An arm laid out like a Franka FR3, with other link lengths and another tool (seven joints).
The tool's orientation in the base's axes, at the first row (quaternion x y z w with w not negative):
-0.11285, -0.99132, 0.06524, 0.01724
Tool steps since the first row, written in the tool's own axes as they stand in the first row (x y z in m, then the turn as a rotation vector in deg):
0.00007, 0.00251, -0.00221, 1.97, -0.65, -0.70
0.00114, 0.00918, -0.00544, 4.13, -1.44, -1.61
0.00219, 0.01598, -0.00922, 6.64, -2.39, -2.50
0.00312, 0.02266, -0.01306, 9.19, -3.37, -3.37
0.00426, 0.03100, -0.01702, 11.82, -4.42, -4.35
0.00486, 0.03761, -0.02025, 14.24, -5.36, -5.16
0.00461, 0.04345, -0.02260, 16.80, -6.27, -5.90
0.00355, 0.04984, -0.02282, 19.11, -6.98, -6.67
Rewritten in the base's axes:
0.00060, 0.00272, 0.00186, -2.03, -0.09, 0.82
0.00119, 0.00981, 0.00419, -4.26, -0.26, 1.87
0.00186, 0.01709, 0.00705, -6.87, -0.49, 2.92
0.00262, 0.02423, 0.00998, -9.53, -0.76, 3.97
0.00355, 0.03304, 0.01282, -12.28, -1.05, 5.13
0.00459, 0.03997, 0.01515, -14.80, -1.31, 6.10
0.00624, 0.04585, 0.01669, -17.46, -1.52, 7.01
0.00870, 0.05181, 0.01604, -19.83, -1.59, 7.91

